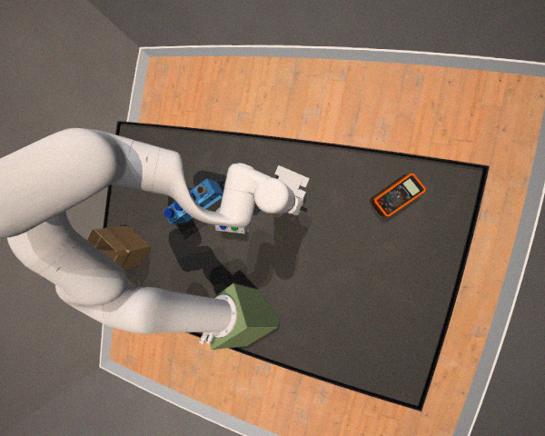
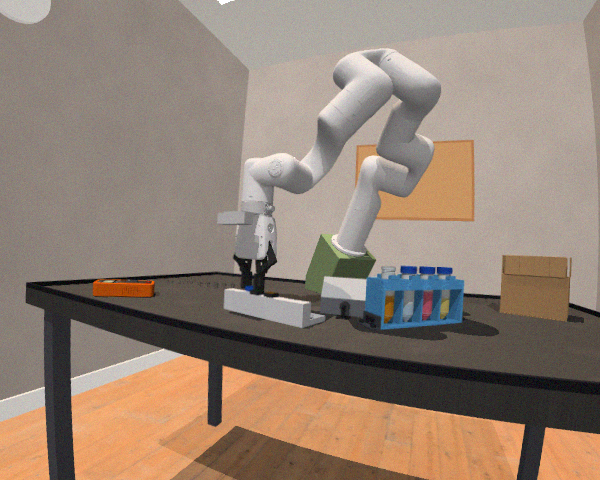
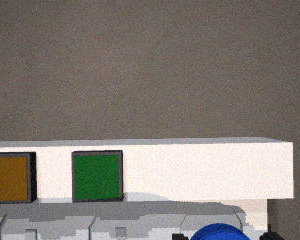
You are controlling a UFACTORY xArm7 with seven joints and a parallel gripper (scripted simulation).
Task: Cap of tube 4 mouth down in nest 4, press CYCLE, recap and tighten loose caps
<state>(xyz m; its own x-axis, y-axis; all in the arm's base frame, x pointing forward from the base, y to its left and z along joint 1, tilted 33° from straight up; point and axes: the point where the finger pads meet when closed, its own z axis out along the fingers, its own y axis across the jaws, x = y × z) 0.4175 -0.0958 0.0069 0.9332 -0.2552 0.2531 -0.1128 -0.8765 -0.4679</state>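
Right now the blue cycle key is 150 mm behind my hand and 210 mm to the left of it. From my hand the other things lie so: blue cap (20 mm below); then key housing (130 mm behind, 190 mm to the left, 10 mm below); then green ready key (140 mm behind, 160 mm to the left).
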